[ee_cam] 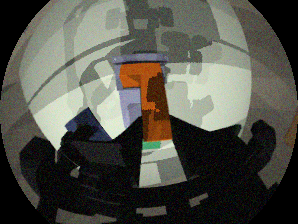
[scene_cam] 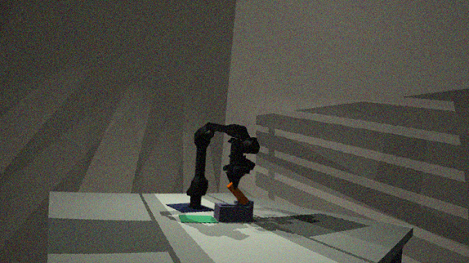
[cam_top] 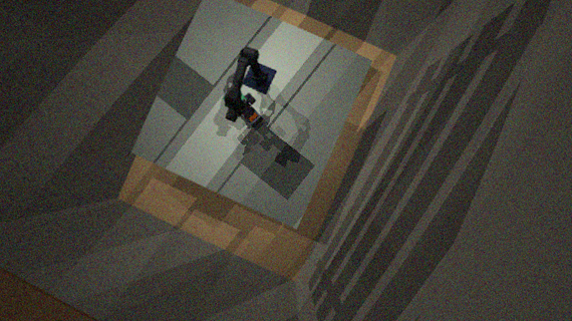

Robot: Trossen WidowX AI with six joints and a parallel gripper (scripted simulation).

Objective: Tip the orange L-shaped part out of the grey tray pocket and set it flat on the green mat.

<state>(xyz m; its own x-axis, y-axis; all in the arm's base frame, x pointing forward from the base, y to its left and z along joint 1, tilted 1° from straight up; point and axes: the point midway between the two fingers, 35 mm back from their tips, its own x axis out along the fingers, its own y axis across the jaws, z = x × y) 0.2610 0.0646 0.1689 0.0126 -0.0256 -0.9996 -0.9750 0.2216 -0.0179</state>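
Right now the green mat is 150 mm below my gripper tip, 140 mm to the right of it and 50 mm behind it. Also, from my gripper tip: orange L-shaped part 30 mm to the left, 30 mm below, 10 mm behind.
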